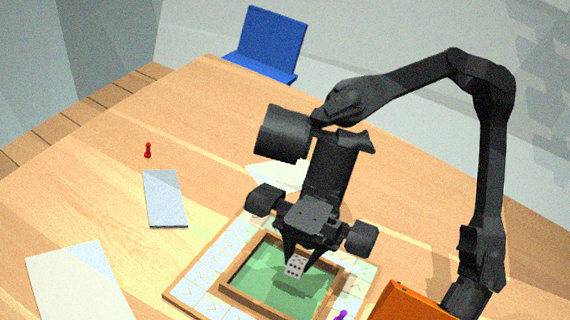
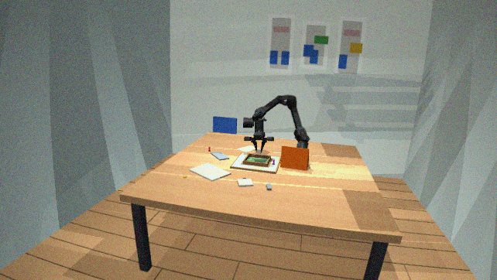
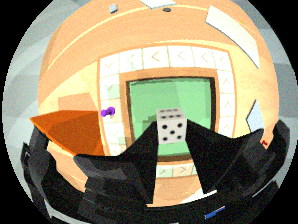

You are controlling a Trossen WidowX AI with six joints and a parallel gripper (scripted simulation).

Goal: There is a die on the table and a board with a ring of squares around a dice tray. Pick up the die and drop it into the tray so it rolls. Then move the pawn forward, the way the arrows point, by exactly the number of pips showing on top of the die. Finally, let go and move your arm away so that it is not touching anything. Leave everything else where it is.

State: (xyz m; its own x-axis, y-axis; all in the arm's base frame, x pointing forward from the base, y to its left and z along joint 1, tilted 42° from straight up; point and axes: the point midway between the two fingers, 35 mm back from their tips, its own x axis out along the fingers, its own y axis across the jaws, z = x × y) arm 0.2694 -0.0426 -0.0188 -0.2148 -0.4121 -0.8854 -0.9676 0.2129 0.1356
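Right now my gripper tip is 10 cm past the purple pawn, 5 cm above it and 2 cm to the right of it. Round my gripper tip: white die (right at my gripper tip); then grey slab (27 cm ahead, 8 cm to the right, 8 cm below); then green dice tray (7 cm below, 1 cm to the right, 1 cm ahead).
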